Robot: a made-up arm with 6 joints. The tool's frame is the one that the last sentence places.
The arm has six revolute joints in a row. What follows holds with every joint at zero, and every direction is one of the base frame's. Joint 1 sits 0.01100 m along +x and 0.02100 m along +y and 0.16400 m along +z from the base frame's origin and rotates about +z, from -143.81 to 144.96 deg. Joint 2 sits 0.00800 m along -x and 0.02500 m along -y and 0.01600 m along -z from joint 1 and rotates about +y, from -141.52 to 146.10 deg. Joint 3 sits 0.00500 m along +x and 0.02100 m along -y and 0.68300 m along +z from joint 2 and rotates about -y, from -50.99 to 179.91 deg. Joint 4 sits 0.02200 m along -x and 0.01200 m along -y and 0.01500 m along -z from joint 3 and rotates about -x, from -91.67 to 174.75 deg. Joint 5 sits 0.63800 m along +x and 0.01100 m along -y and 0.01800 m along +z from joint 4 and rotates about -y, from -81.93 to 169.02 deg. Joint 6 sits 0.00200 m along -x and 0.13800 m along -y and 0.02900 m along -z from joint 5 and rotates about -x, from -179.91 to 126.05 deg. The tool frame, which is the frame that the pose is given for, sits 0.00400 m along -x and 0.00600 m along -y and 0.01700 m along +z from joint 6; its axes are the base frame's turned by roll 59.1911, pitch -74.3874 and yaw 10.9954 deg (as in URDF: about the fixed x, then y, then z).
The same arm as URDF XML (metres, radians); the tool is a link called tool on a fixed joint. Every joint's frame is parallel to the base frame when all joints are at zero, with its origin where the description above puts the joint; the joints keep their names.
<robot name="arm">
  <link name="base"/>
  <link name="link1"/>
  <link name="link2"/>
  <link name="link3"/>
  <link name="link4"/>
  <link name="link5"/>
  <link name="link6"/>
  <link name="tool"/>
  <joint name="joint 1" type="revolute">
    <parent link="base"/>
    <child link="link1"/>
    <origin xyz="0.0110 0.0210 0.1640"/>
    <axis xyz="0 0 1"/>
    <limit lower="-2.5100" upper="2.5300"/>
  </joint>
  <joint name="joint 2" type="revolute">
    <parent link="link1"/>
    <child link="link2"/>
    <origin xyz="-0.0080 -0.0250 -0.0160"/>
    <axis xyz="0 1 0"/>
    <limit lower="-2.4700" upper="2.5499"/>
  </joint>
  <joint name="joint 3" type="revolute">
    <parent link="link2"/>
    <child link="link3"/>
    <origin xyz="0.0050 -0.0210 0.6830"/>
    <axis xyz="0 -1 0"/>
    <limit lower="-0.8899" upper="3.1400"/>
  </joint>
  <joint name="joint 4" type="revolute">
    <parent link="link3"/>
    <child link="link4"/>
    <origin xyz="-0.0220 -0.0120 -0.0150"/>
    <axis xyz="-1 0 0"/>
    <limit lower="-1.5999" upper="3.0500"/>
  </joint>
  <joint name="joint 5" type="revolute">
    <parent link="link4"/>
    <child link="link5"/>
    <origin xyz="0.6380 -0.0110 0.0180"/>
    <axis xyz="0 -1 0"/>
    <limit lower="-1.4299" upper="2.9500"/>
  </joint>
  <joint name="joint 6" type="revolute">
    <parent link="link5"/>
    <child link="link6"/>
    <origin xyz="-0.0020 -0.1380 -0.0290"/>
    <axis xyz="-1 0 0"/>
    <limit lower="-3.1400" upper="2.2000"/>
  </joint>
  <joint name="tool_fixed" type="fixed">
    <parent link="link6"/>
    <child link="tool"/>
    <origin xyz="-0.0040 -0.0060 0.0170" rpy="1.0331 -1.2983 0.1919"/>
  </joint>
</robot>

